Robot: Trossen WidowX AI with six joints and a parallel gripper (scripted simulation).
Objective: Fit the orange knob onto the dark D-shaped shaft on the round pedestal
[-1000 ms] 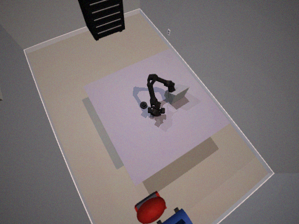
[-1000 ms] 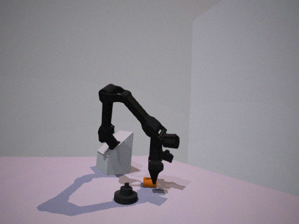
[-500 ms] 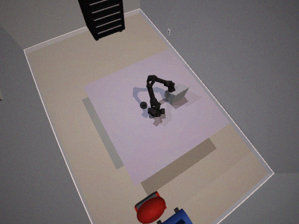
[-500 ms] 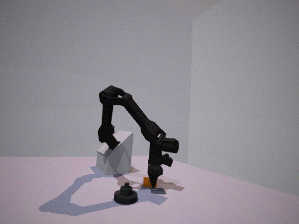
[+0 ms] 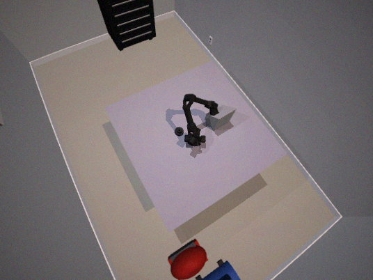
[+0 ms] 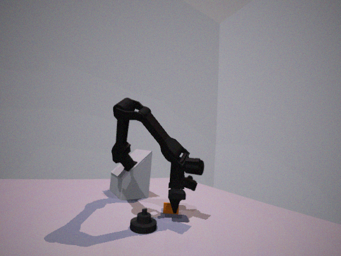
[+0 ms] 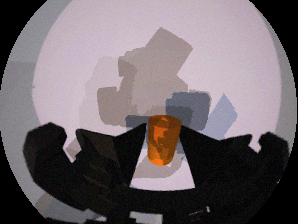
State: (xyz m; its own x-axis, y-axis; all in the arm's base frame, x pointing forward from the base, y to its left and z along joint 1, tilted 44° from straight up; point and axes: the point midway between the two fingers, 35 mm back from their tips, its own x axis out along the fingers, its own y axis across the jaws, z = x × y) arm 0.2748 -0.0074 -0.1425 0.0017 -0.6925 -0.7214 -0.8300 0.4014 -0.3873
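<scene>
Right now my gripper tip is 60 mm short of the dark round pedestal, 170 mm to the left of it and 20 mm below it. The rest, counted from my gripper tip: orange knob 10 mm behind, 10 mm to the right, 10 mm above.
</scene>
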